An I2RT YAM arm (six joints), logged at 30 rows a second.
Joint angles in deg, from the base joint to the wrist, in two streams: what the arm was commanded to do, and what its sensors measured. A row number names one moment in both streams.
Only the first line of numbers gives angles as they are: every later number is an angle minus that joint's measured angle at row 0.
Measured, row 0:
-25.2 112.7 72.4 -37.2 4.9 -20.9
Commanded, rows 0 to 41:
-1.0 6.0 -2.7 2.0 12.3 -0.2
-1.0 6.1 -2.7 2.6 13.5 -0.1
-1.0 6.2 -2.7 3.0 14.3 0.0
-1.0 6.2 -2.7 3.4 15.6 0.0
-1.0 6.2 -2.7 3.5 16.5 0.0
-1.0 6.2 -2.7 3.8 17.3 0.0
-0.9 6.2 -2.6 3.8 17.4 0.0
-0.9 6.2 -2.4 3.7 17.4 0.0
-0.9 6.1 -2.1 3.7 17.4 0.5
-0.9 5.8 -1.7 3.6 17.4 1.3
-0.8 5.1 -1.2 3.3 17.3 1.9
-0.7 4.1 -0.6 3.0 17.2 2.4
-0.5 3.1 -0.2 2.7 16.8 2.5
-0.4 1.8 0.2 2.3 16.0 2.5
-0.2 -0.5 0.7 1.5 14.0 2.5
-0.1 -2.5 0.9 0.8 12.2 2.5
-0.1 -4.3 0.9 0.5 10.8 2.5
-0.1 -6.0 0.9 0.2 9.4 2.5
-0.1 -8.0 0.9 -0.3 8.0 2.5
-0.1 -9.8 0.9 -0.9 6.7 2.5
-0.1 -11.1 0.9 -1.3 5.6 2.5
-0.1 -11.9 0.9 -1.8 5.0 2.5
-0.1 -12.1 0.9 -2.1 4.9 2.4
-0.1 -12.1 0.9 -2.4 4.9 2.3
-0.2 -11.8 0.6 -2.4 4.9 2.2
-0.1 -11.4 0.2 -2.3 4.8 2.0
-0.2 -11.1 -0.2 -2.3 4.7 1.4
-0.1 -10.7 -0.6 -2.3 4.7 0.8
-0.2 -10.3 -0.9 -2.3 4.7 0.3
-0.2 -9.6 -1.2 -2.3 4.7 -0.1
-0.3 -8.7 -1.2 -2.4 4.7 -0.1
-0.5 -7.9 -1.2 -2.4 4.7 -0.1
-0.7 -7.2 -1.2 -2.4 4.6 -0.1
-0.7 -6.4 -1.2 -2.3 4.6 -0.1
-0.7 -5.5 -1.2 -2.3 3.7 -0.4
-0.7 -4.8 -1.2 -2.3 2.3 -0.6
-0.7 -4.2 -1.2 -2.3 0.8 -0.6
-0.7 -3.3 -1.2 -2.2 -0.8 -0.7
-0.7 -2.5 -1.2 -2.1 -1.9 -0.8
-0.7 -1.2 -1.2 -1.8 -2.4 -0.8
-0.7 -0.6 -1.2 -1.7 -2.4 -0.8
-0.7 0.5 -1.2 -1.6 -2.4 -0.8
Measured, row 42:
-0.4 -2.5 -0.7 -2.0 0.6 0.0
